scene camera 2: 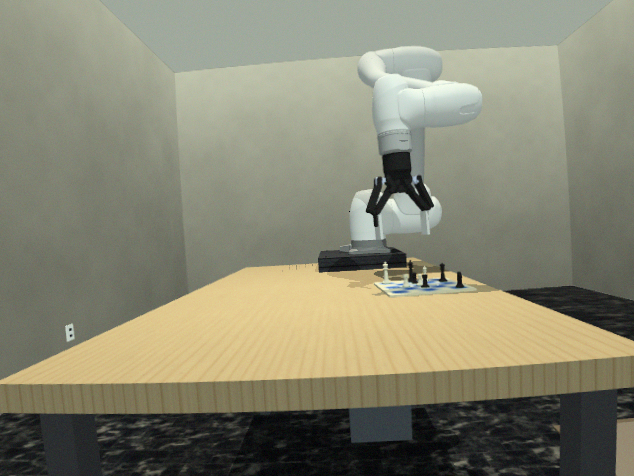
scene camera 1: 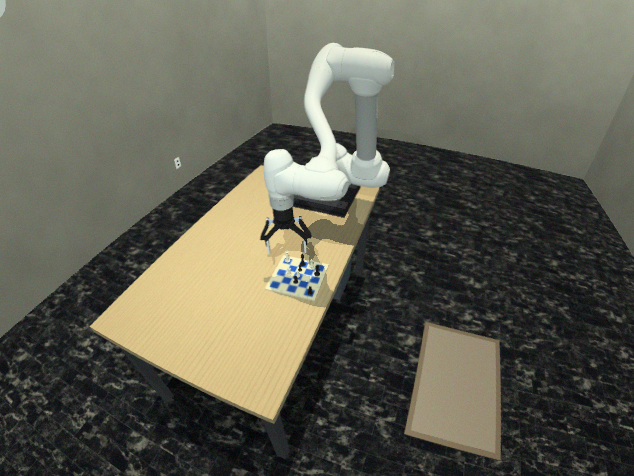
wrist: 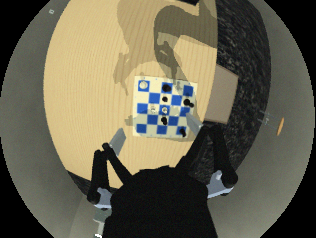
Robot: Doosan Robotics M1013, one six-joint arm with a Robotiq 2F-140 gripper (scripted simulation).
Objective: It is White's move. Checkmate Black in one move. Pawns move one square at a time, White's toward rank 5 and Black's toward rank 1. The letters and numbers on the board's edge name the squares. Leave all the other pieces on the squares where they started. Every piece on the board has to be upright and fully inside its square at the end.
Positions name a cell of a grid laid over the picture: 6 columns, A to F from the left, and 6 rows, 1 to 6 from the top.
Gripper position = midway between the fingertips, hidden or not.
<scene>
gripper: scene camera 2 D3; scene camera 1 C4; wrist C4
chessboard: scene camera 2 D4; scene camera 1 C4; wrist C4
</scene>
